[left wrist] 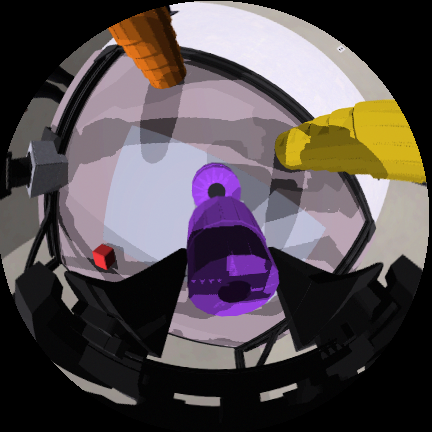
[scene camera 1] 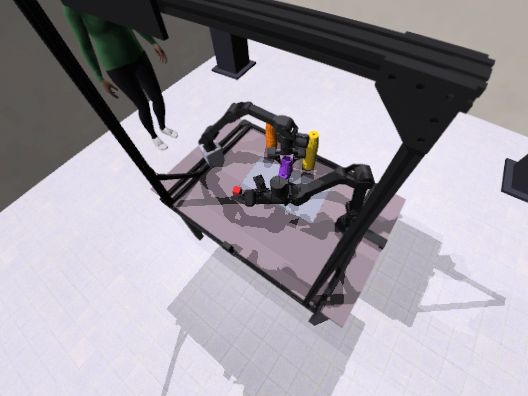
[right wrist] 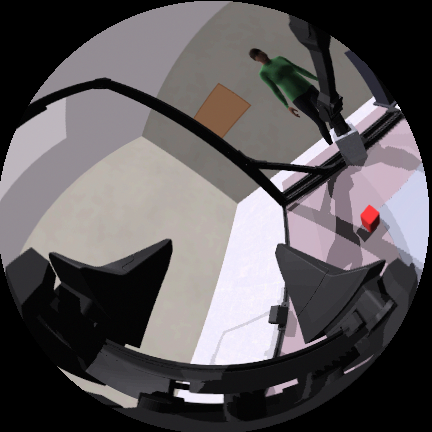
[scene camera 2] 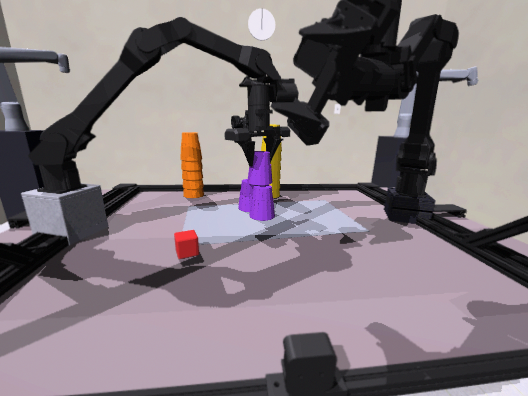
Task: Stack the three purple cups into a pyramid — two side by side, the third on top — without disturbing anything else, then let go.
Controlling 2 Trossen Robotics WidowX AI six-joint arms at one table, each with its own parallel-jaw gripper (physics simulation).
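Places are measured from the left arm's base along level axes (x right, y ahead, z up), in centimetres.
Where they show: left gripper, fingertip midpoint: point(left wrist: 227, 253) point(scene camera 1: 286, 163) point(scene camera 2: 259, 164); right gripper, fingertip midpoint: point(scene camera 1: 233, 196) point(right wrist: 225, 247) point(scene camera 2: 285, 74); left arm's base at its link origin: point(left wrist: 27, 169) point(scene camera 1: 209, 146) point(right wrist: 341, 129) point(scene camera 2: 63, 188); right arm's base at its link origin: point(scene camera 1: 352, 220) point(scene camera 2: 409, 193).
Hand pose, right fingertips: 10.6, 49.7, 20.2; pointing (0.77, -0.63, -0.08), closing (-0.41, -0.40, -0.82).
Observation:
Things, the pixels of their centre, and the offset from my right fingertips, as dx, dy, dz. "pt": a spot on its surface instead. Level surfaces: height alone.
- pale mat at its surface level: dz -30.8
- third purple cup at the middle of its body: point(left wrist: 231, 249) point(scene camera 2: 261, 167) point(scene camera 1: 287, 164) -36.6, -10.8, -17.7
- lower cup at a spot on its surface: point(left wrist: 215, 177) pt -39.0, -15.7, -22.1
- orange cup stack at the middle of its body: point(scene camera 2: 190, 156) point(scene camera 1: 270, 128) -45.0, -37.3, -17.0
- red cube at the middle of its body: point(scene camera 2: 186, 243) point(left wrist: 103, 256) point(right wrist: 369, 218) point(scene camera 1: 237, 191) -9.3, -19.6, -28.8
Two purple cups point(scene camera 2: 262, 204) point(scene camera 2: 244, 196) stand upside down side by side on the pale mat point(scene camera 2: 210, 225) point(left wrist: 135, 190). The third purple cup point(scene camera 1: 286, 161) point(scene camera 2: 260, 169) point(left wrist: 225, 212) is upside down above them, its rim at the level of their tops in scene camera 2; I cannot tell whether it bears on both. My left gripper point(scene camera 2: 259, 159) point(left wrist: 227, 253) points down and is shut on this upper cup. One lower cup point(left wrist: 215, 177) shows beyond it in the left wrist view; the held cup hides the other. My right gripper point(right wrist: 225, 247) is open and empty, raised above the table and nearer scene camera 2.
An orange cup stack point(scene camera 1: 270, 135) point(scene camera 2: 191, 165) point(left wrist: 155, 50) stands at the back left in scene camera 2. A yellow cup stack point(scene camera 1: 310, 150) point(scene camera 2: 277, 172) point(left wrist: 350, 140) stands close behind the purple cups. A red cube point(scene camera 1: 237, 190) point(scene camera 2: 186, 244) point(left wrist: 104, 256) point(right wrist: 370, 218) lies in front of the mat.

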